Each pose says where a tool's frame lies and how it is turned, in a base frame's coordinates. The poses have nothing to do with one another.
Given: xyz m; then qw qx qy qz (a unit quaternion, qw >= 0).
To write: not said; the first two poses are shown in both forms.
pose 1, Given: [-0.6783 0.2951 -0.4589 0.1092 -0.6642 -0.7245 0.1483]
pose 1, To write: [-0.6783 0.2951 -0.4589 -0.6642 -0.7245 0.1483 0.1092]
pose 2, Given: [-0.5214 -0.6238 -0.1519 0.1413 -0.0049 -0.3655 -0.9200]
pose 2, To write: [-0.5214 -0.6238 -0.1519 -0.0049 -0.3655 -0.9200 0.1413]
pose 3, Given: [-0.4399 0.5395 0.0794 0.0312 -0.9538 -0.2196 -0.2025]
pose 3, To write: [-0.4399 0.5395 0.0794 -0.9538 -0.2196 -0.2025 0.0312]
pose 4, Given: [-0.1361 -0.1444 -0.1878 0.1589 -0.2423 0.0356 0.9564]
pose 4, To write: [-0.1361 -0.1444 -0.1878 -0.2423 0.0356 0.9564 0.1589]
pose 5, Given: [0.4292 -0.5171 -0.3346 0.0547 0.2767 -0.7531 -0.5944]
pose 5, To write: [0.4292 -0.5171 -0.3346 0.2767 -0.7531 -0.5944 0.0547]
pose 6, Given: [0.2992 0.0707 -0.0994 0.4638 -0.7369 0.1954 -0.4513]
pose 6, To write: [0.2992 0.0707 -0.0994 -0.7369 0.1954 -0.4513 0.4638]
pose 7, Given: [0.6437 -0.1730 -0.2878 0.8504 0.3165 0.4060 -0.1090]
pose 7, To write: [0.6437 -0.1730 -0.2878 0.3165 0.4060 -0.1090 0.8504]
